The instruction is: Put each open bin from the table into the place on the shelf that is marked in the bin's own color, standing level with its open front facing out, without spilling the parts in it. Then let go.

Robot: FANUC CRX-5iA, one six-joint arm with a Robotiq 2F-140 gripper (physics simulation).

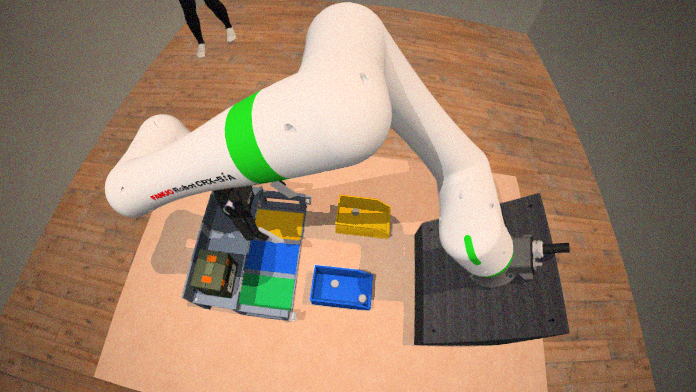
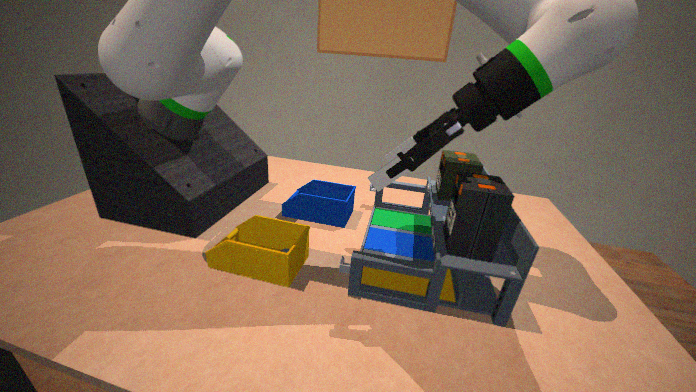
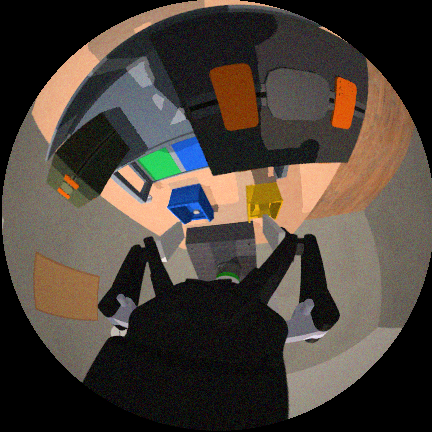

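Pixels of known places: gripper, fingertip midpoint: [image 1: 286, 217] [image 2: 381, 171] [image 3: 221, 226]; arm's base, origin of the base link: [image 1: 493, 259] [image 2: 171, 118] [image 3: 228, 271].
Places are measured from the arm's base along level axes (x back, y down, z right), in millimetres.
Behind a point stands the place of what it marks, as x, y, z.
Observation:
A yellow bin [image 1: 370, 225] {-331, 221, 107} [image 2: 255, 261] {-387, 182, 158} [image 3: 264, 192] {-442, 185, 100} stands upright on the table, with a grey part visible inside. A blue bin [image 1: 345, 293] {-345, 221, -132} [image 2: 319, 211] {-383, 190, -83} [image 3: 187, 196] {-442, 177, -128} stands beside it, with two pale round parts visible. Their low fronts face the robot base. The shelf [image 1: 231, 244] {-693, 122, -125} [image 2: 434, 286] {-691, 167, 79} [image 3: 155, 117] {-685, 122, -111} has a yellow place [image 1: 280, 220] {-616, 217, 31} [image 2: 395, 281] {-620, 218, 40}, a blue place [image 1: 280, 257] {-568, 218, -88} [image 2: 397, 242] {-587, 218, -92} and a green place [image 1: 270, 290] {-559, 218, -195} [image 2: 400, 220] {-565, 218, -199} [image 3: 159, 164] {-537, 218, -191}. No bin stands on them. My gripper [image 1: 277, 212] {-545, 33, -31} [image 2: 382, 180] {-545, 33, -31} [image 3: 221, 226] {-545, 33, -31} is open and empty, tilted above the shelf's front.
A green case [image 1: 212, 272] {-664, 27, -233} [image 2: 457, 167] {-674, 39, -177} [image 3: 90, 150] {-691, 64, -181} and a dark case [image 2: 480, 215] {-729, 41, 41} [image 3: 295, 135] {-705, 2, 2} stand on the shelf's upper board. The dark case is close to my gripper. The black robot base [image 1: 490, 315] {12, 14, -140} [image 2: 135, 170] {-64, 80, 146} [image 3: 220, 247] {-121, 108, -39} stands beyond the bins.

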